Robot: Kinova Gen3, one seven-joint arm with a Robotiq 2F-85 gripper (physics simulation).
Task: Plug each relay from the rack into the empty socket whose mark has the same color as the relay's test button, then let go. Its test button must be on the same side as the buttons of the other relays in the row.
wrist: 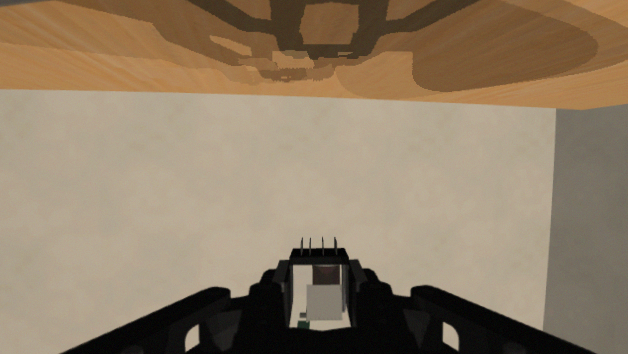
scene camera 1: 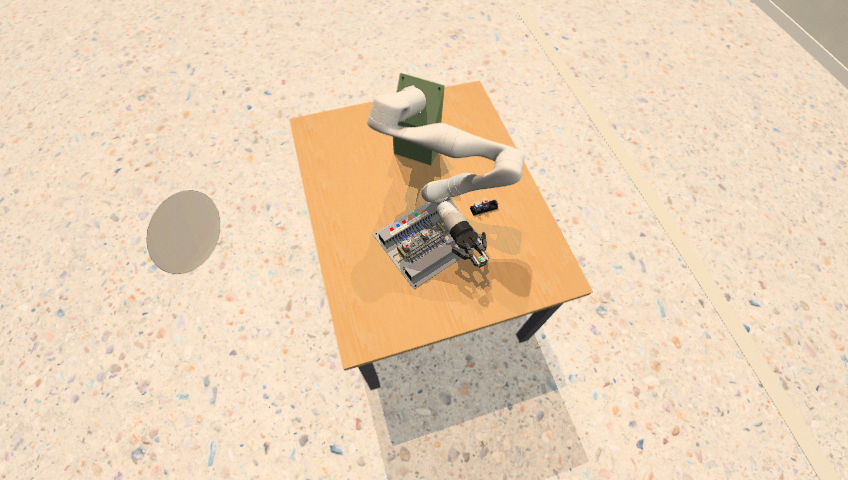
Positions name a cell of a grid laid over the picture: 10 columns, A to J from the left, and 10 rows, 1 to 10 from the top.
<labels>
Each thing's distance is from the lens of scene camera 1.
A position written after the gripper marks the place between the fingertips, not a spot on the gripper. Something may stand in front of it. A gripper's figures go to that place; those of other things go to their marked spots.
gripper (scene camera 1: F6): 140 cm
panel (scene camera 1: E6): 154 cm
</labels>
